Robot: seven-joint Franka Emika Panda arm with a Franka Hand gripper.
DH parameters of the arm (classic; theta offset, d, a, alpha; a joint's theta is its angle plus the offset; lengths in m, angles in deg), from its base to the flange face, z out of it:
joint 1: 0 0.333 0 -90
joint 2: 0 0 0 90
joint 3: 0 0.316 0.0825 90
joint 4: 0 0 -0.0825 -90
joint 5: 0 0.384 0 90
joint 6: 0 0 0.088 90
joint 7: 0 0.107 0 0
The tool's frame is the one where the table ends.
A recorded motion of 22 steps. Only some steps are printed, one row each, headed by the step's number.
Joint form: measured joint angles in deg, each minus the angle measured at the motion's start. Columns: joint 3, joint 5, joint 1, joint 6, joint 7, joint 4, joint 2.
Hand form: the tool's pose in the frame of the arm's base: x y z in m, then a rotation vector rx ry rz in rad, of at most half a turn. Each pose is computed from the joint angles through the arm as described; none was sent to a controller.
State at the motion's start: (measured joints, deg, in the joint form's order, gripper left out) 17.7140 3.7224 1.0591 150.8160 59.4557 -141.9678 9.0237
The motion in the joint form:
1: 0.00 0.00 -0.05 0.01 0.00 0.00 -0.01
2: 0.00 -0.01 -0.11 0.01 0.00 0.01 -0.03
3: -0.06 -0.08 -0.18 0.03 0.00 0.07 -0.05
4: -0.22 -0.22 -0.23 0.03 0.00 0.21 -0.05
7: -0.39 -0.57 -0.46 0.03 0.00 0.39 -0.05
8: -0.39 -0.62 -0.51 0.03 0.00 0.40 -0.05
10: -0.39 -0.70 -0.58 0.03 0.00 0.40 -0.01
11: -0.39 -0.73 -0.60 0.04 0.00 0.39 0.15
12: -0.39 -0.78 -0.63 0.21 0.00 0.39 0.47
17: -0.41 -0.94 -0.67 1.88 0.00 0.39 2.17
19: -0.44 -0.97 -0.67 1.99 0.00 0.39 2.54
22: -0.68 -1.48 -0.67 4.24 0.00 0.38 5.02
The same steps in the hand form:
1: 0.4521 0.1548 0.2327 -2.8509 1.1574 0.0730
2: 0.4523 0.1543 0.2329 -2.8502 1.1586 0.0722
3: 0.4531 0.1534 0.2334 -2.8492 1.1601 0.0692
4: 0.4546 0.1521 0.2342 -2.8480 1.1622 0.0647
7: 0.4568 0.1493 0.2353 -2.8477 1.1648 0.0573
8: 0.4570 0.1490 0.2353 -2.8478 1.1651 0.0567
10: 0.4571 0.1485 0.2350 -2.8485 1.1654 0.0569
11: 0.4569 0.1483 0.2337 -2.8496 1.1658 0.0606
12: 0.4567 0.1481 0.2314 -2.8501 1.1662 0.0645
17: 0.4567 0.1483 0.2204 -2.8448 1.1654 0.0693
19: 0.4562 0.1481 0.2176 -2.8459 1.1665 0.0758
22: 0.4555 0.1472 0.2011 -2.8429 1.1645 0.0845

